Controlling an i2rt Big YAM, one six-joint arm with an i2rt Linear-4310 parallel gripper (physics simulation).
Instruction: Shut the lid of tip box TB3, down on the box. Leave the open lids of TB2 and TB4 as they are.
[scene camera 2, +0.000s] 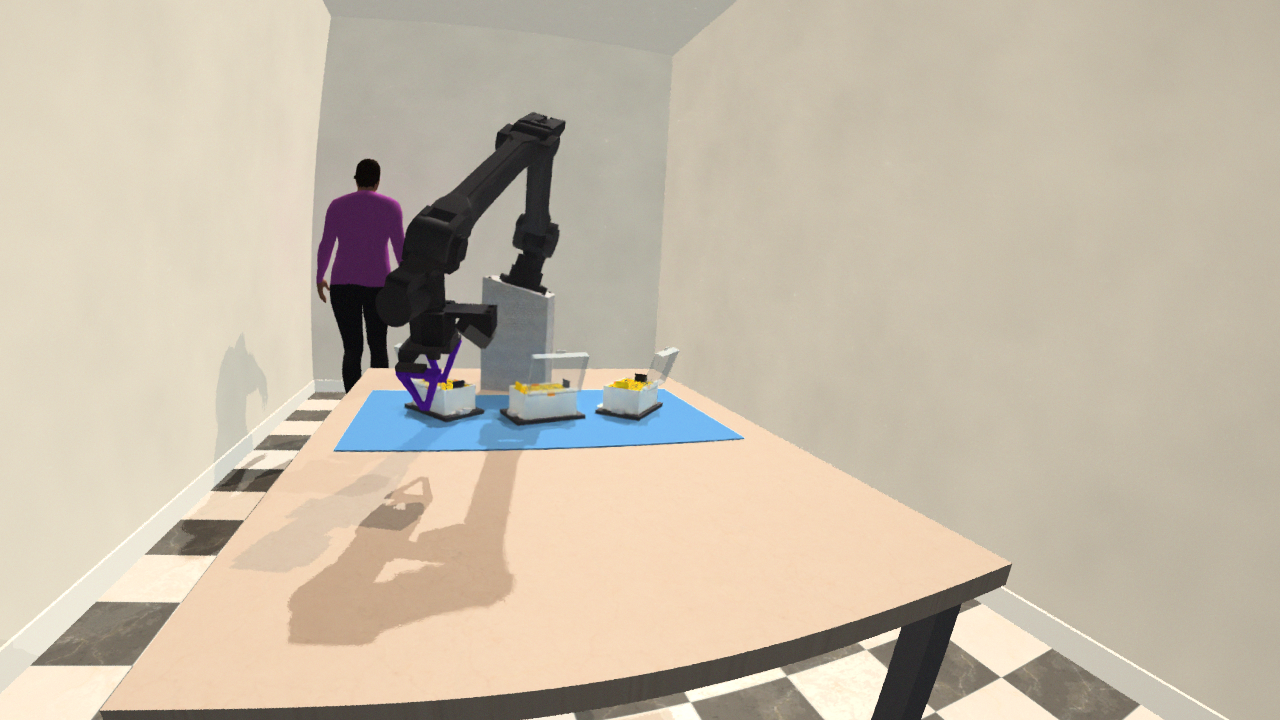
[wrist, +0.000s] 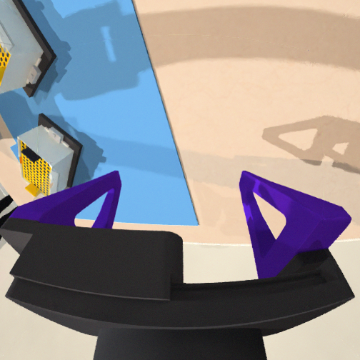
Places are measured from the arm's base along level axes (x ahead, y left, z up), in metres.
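Pixels of known places: gripper, fingertip midpoint: (scene camera 2: 433, 395); arm's base, origin of the base link: (scene camera 2: 522, 286).
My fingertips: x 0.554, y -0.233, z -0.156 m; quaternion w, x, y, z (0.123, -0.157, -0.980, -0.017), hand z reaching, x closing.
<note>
Ahead of a thing's pixels: the offset from my fingertips to its middle. "pt": to the spot under its first point. Level surfaces: height alone.
Tip box TB3 @[0.307 m back, 0.031 m left, 0.072 m down] (scene camera 2: 453, 403) (wrist: 36, 167), white with a yellow rack, stands on the left of the mat in the scene view and at the left in the wrist view. Its lid is largely hidden behind the fingers in the scene view, so its angle cannot be told. My gripper (scene camera 2: 435, 394) (wrist: 179, 177) is open and empty, with purple fingers, overlapping TB3 in the scene view. In the wrist view its left finger is beside TB3. TB4 @[0.249 m back, 0.229 m left, 0.072 m down] (scene camera 2: 541, 408) (wrist: 22, 45) is the middle box, its clear lid @[pt 0.168 m back, 0.277 m left, 0.004 m up] (scene camera 2: 572, 371) standing open. TB2 @[0.270 m back, 0.434 m left, 0.072 m down] (scene camera 2: 626, 397) is at the right, its lid @[pt 0.196 m back, 0.492 m left, 0.014 m up] (scene camera 2: 665, 363) open.
The boxes stand on a blue mat @[0.105 m down] (scene camera 2: 689, 431) (wrist: 145, 125) on the wooden table @[0.108 m down] (scene camera 2: 671, 537) (wrist: 215, 90). The arm's grey pedestal (scene camera 2: 516, 331) rises behind the boxes. A person (scene camera 2: 362, 241) in purple stands behind the table at the left. Shadows of the arm cross table and mat.
</note>
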